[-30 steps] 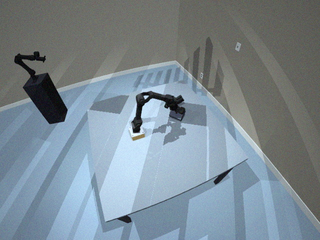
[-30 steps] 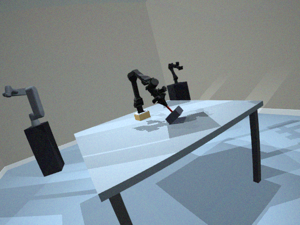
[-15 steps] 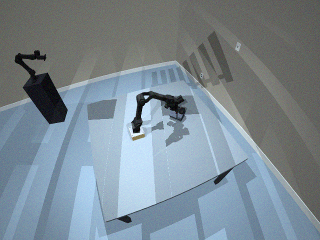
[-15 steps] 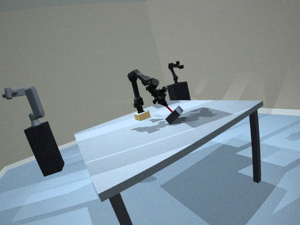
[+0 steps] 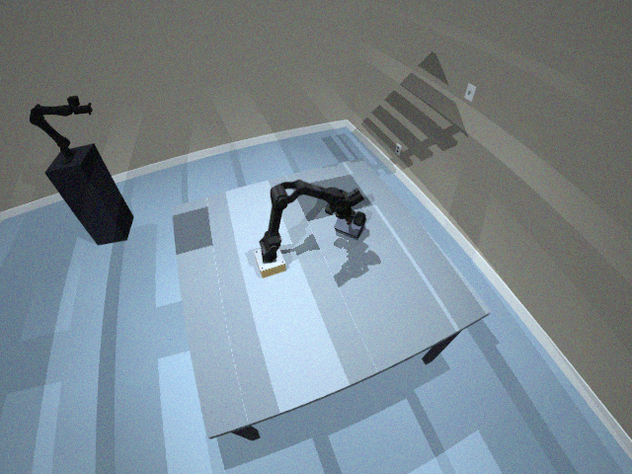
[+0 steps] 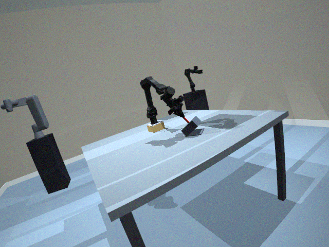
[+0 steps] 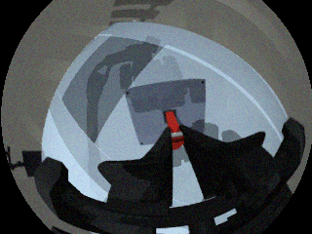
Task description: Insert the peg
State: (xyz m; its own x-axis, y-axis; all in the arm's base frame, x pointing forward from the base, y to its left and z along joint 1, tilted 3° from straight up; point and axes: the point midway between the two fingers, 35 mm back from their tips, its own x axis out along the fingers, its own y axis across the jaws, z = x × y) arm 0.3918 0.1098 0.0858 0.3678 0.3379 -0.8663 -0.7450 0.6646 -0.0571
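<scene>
Now: the panel 3 cm ahead of my gripper tip, 3 cm to the left of it and 7 cm below it. Round my gripper tip: red peg: right at my gripper tip.
</scene>
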